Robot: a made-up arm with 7 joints. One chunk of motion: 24 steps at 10 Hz.
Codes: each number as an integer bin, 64 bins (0 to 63) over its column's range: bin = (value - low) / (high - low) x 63, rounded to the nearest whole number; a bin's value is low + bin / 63 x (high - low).
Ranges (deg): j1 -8..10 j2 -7..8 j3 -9..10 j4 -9..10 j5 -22..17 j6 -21..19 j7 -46..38
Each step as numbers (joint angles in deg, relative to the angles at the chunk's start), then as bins.
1 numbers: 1.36 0.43 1.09 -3.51 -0.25 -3.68 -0.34
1 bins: 33 31 33 18 35 27 34
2 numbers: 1.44 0.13 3.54 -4.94 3.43 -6.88 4.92
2 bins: 33 30 42 13 41 22 38
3 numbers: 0.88 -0.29 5.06 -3.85 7.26 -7.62 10.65
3 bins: 31 28 47 17 47 21 42
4 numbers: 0.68 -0.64 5.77 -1.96 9.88 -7.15 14.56
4 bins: 30 27 49 23 51 22 45
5 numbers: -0.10 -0.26 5.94 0.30 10.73 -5.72 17.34
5 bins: 28 28 50 31 53 24 48
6 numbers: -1.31 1.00 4.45 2.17 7.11 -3.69 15.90
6 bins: 23 34 45 37 47 27 46
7 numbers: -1.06 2.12 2.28 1.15 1.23 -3.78 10.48
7 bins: 24 38 37 34 38 27 42
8 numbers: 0.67 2.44 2.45 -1.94 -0.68 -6.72 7.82
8 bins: 30 40 38 23 34 22 40
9 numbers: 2.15 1.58 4.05 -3.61 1.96 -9.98 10.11
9 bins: 36 36 43 18 39 17 42
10 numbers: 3.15 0.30 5.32 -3.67 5.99 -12.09 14.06
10 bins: 39 31 47 18 45 14 45
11 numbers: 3.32 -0.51 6.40 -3.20 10.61 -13.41 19.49
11 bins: 40 27 51 19 53 12 49
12 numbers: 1.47 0.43 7.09 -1.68 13.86 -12.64 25.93
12 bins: 33 31 53 24 58 13 54
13 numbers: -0.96 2.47 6.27 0.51 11.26 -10.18 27.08
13 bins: 25 40 51 32 54 17 55
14 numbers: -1.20 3.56 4.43 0.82 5.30 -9.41 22.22
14 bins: 24 44 45 33 44 18 51
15 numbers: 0.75 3.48 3.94 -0.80 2.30 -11.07 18.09
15 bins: 31 44 43 27 39 16 48
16 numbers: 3.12 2.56 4.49 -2.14 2.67 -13.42 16.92
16 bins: 39 40 45 23 40 12 47
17 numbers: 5.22 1.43 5.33 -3.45 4.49 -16.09 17.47
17 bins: 46 35 48 18 43 8 48
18 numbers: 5.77 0.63 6.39 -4.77 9.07 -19.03 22.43
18 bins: 48 32 51 14 50 3 51
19 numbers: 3.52 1.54 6.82 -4.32 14.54 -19.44 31.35
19 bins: 40 36 52 16 59 2 58
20 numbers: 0.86 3.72 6.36 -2.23 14.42 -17.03 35.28
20 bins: 31 45 51 22 59 6 61
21 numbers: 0.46 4.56 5.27 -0.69 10.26 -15.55 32.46
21 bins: 30 49 47 28 52 9 59
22 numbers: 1.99 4.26 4.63 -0.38 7.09 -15.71 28.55
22 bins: 35 47 45 29 47 8 56
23 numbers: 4.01 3.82 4.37 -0.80 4.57 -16.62 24.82
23 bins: 42 45 44 27 43 7 53
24 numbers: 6.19 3.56 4.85 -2.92 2.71 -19.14 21.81
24 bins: 50 44 46 20 40 3 51
